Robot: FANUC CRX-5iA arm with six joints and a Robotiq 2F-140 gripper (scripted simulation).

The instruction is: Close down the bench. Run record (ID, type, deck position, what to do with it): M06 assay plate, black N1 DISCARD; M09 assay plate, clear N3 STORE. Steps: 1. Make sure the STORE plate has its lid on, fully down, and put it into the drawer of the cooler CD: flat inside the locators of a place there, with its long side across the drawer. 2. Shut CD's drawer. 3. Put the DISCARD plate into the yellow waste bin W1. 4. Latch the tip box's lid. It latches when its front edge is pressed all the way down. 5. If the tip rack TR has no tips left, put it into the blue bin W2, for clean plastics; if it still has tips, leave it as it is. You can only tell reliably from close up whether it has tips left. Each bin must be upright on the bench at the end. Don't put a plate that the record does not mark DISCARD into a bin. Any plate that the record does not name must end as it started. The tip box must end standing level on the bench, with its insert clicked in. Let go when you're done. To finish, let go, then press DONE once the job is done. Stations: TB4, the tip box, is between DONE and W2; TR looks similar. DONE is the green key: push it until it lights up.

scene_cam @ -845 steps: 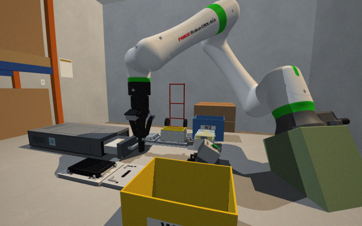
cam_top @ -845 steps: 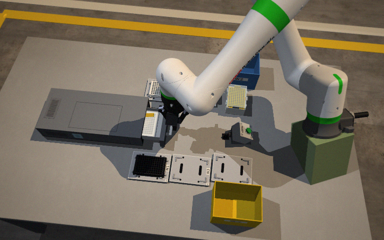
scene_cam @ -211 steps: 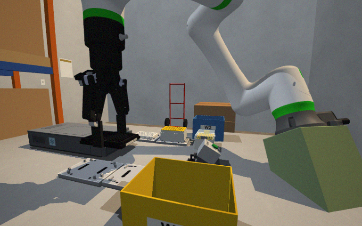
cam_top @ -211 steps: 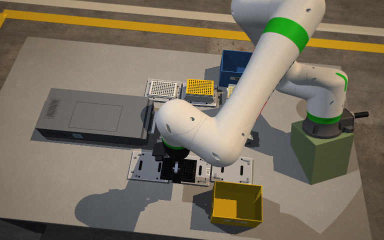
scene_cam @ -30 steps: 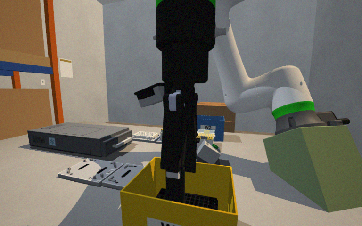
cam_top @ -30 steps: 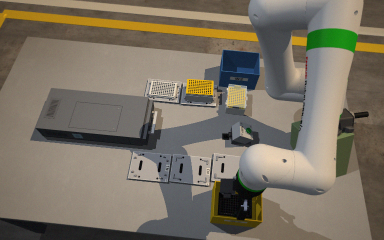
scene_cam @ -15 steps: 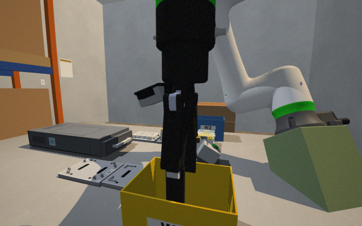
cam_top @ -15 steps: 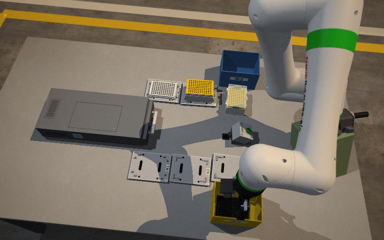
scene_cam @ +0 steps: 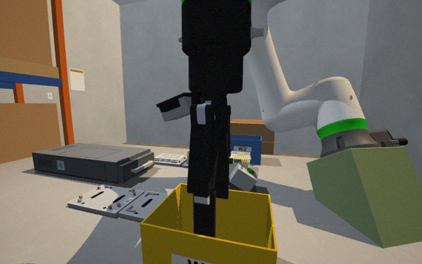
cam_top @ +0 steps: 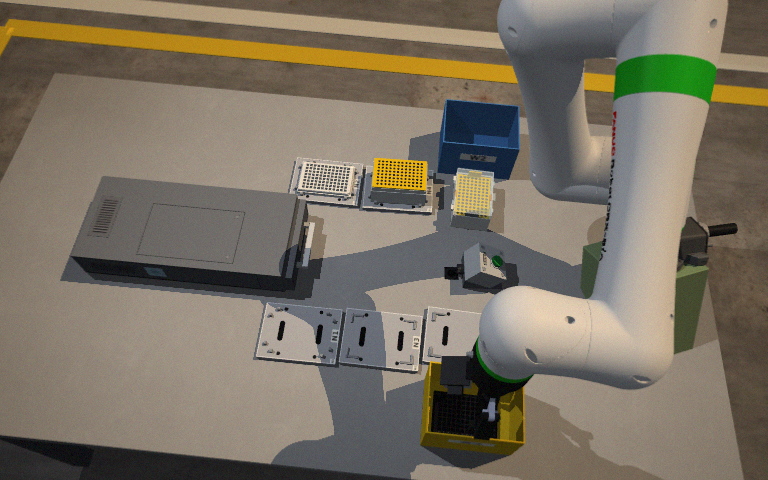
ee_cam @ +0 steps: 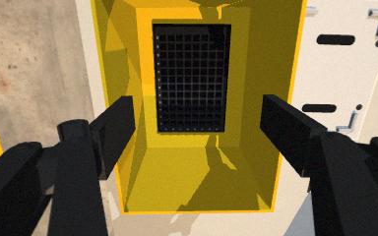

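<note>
Now: hand 6 cm short of the tip rack TR, 55 cm to the left of it and 8 cm above it. Round my hand: black assay plate: 12 cm below; then green DONE key: 11 cm behind, 30 cm to the right, 7 cm below; then yellow bin W1: 9 cm below.
</note>
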